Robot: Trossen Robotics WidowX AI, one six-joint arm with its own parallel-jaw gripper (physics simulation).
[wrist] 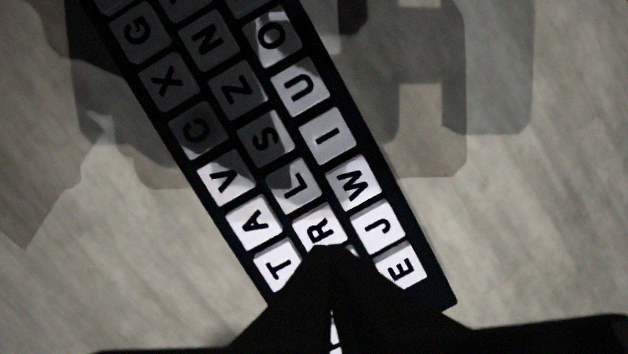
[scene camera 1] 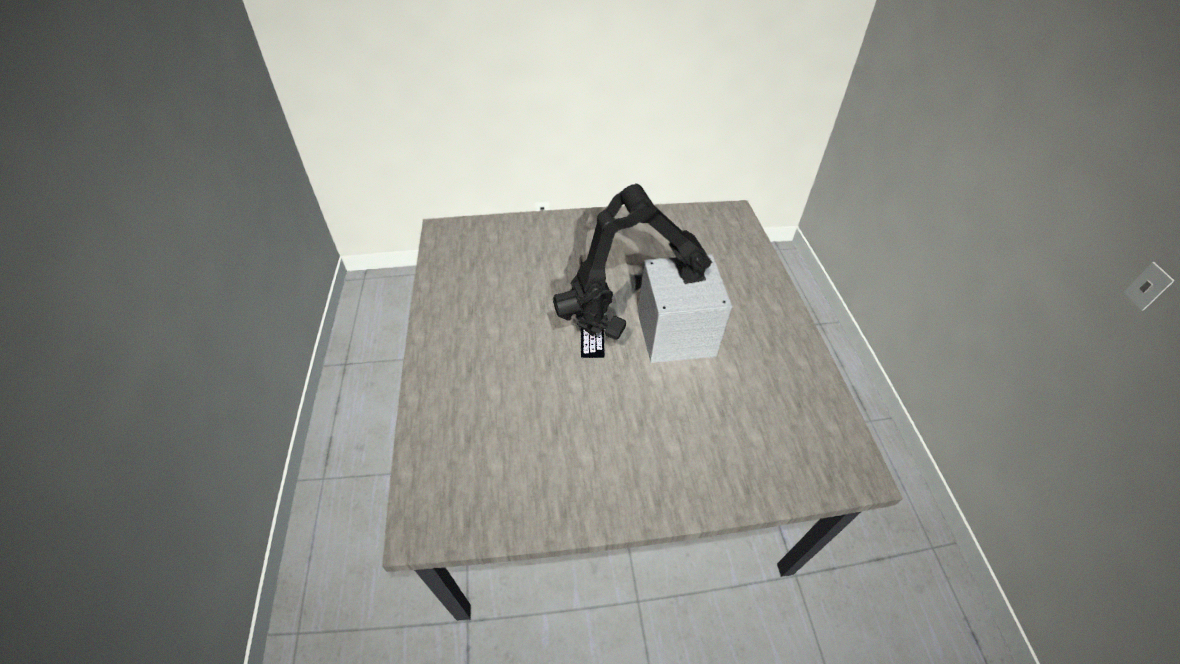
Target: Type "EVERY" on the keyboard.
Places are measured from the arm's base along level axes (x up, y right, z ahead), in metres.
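Pixels of known places: gripper, fingertip midpoint: [wrist: 326, 257] [scene camera 1: 593, 334]; arm's base at its link origin: [scene camera 1: 691, 274].
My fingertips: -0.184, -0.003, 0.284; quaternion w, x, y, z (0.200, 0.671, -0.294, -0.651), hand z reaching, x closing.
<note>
Ahead of a thing's pixels: the offset from my fingertips to its top centre, as dx, dy, dz. Level surfaces: height alone.
The black keyboard @(-0.021, +0.044, -0.010) [scene camera 1: 592, 355] [wrist: 442, 296] with white letter keys lies on the table, slanted in the wrist view. My gripper [scene camera 1: 592, 332] [wrist: 326, 257] is shut with nothing between its fingers. In the wrist view, its tips overlap the key beside R, of which a sliver shows. The R key @(-0.021, +0.002, +0.000) [wrist: 320, 229] is just above the tips. The E key @(-0.021, -0.031, -0.012) [wrist: 406, 267] is to their right, with its lower left part covered. The V key @(-0.021, +0.039, +0.011) [wrist: 227, 176] is up and to the left, partly in shadow. The Y key does not show. Whether the tips touch a key cannot be told.
A pale box [scene camera 1: 687, 334] stands on the table @(dx -0.039) [scene camera 1: 627, 445] to the right of the keyboard and bears the arm's base. Other keys, such as T @(-0.021, +0.002, +0.020) [wrist: 280, 265], A @(-0.021, +0.021, +0.016) [wrist: 254, 221], J @(-0.021, -0.012, -0.017) [wrist: 378, 227] and W @(-0.021, +0.007, -0.021) [wrist: 353, 183], lie around the tips. Arm shadows cross the keyboard's upper part.
</note>
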